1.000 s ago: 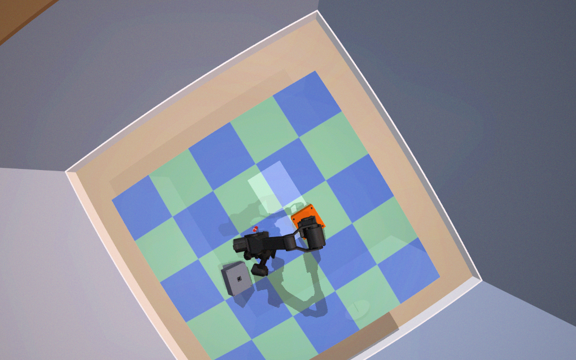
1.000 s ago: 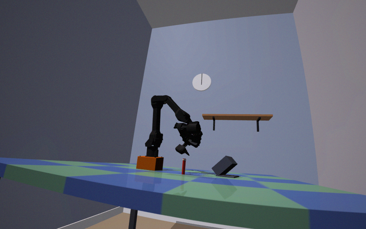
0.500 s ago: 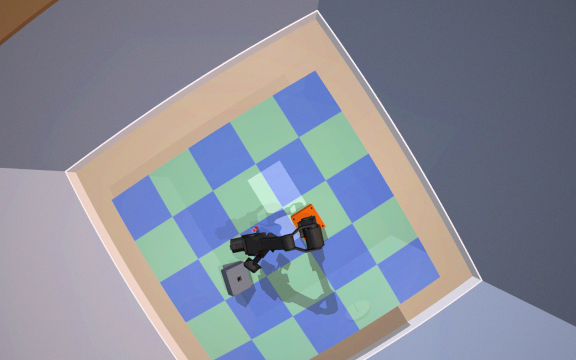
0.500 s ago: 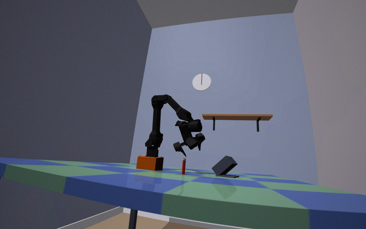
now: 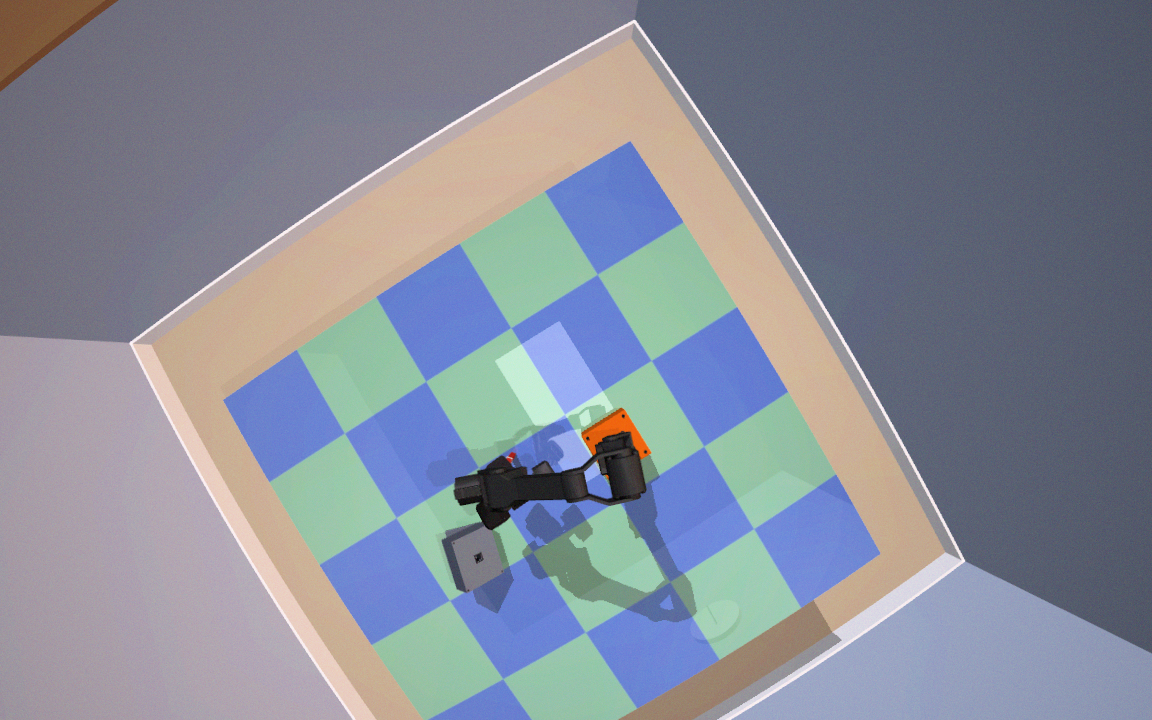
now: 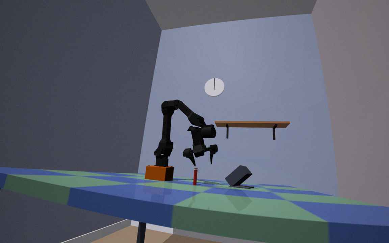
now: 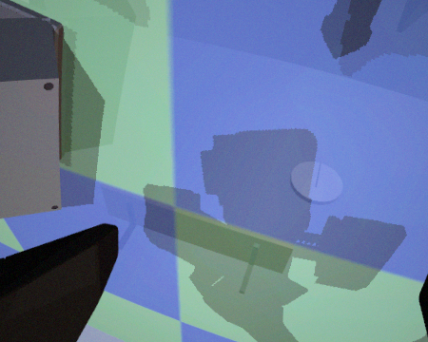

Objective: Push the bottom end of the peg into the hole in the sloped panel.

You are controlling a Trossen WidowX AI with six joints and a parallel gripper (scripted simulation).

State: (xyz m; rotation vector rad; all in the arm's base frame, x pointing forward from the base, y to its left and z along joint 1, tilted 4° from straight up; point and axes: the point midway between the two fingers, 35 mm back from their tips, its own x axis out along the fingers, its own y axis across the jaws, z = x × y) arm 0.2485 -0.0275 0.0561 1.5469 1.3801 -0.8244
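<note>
The red square peg lies 100 mm to the right of my gripper tip, 50 mm below it and 20 mm behind it. The rest, counted from my gripper tip: grey sloped panel (200 mm ahead, 50 mm to the left, 50 mm below); then flat plate (210 mm ahead, 100 mm below, 40 mm to the left).
</note>
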